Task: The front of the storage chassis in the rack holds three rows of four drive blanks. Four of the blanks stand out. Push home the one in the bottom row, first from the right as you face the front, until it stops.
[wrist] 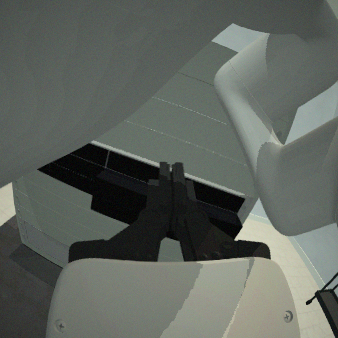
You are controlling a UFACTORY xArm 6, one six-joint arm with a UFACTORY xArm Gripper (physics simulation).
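Places are measured from the arm's base along level axes (x ahead, y left, z up), in millimetres.
Pixels of known places: gripper, fingertip midpoint: (169, 176).
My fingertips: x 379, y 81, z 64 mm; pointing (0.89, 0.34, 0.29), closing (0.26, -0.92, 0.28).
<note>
For each thing: its middle in the pictures, then the offset to it from my fingertips. "spot": a spot on its surface instead.
- storage chassis, surface spot: (116, 204) spot: dy +61, dx +69, dz -95 mm
- rack, body centre: (124, 172) dy +129, dx +252, dz -131 mm
The storage chassis (116, 204) shows in the wrist view as a very dark, slanting shape across the middle, set among the grey-green panels of the rack (180, 130). A thin light line crosses its dark upper strip at the left. Rows and single drive blanks cannot be told apart in the shadow, so the bottom-row blank, first from the right, cannot be made out. My gripper (169, 176) is shut, with nothing between its fingers. Its black fingertips overlap the dark chassis area in the view, near the pale edge above it; whether they touch anything cannot be told. The fingers hide part of the chassis.
A large grey arm part (75, 75) covers the upper left. Pale arm links (295, 185) fill the right side. More grey-green panelling (55, 205) lies at the lower left. Pale floor (280, 260) shows at the lower right, with a dark-framed object (329, 306) at the edge.
</note>
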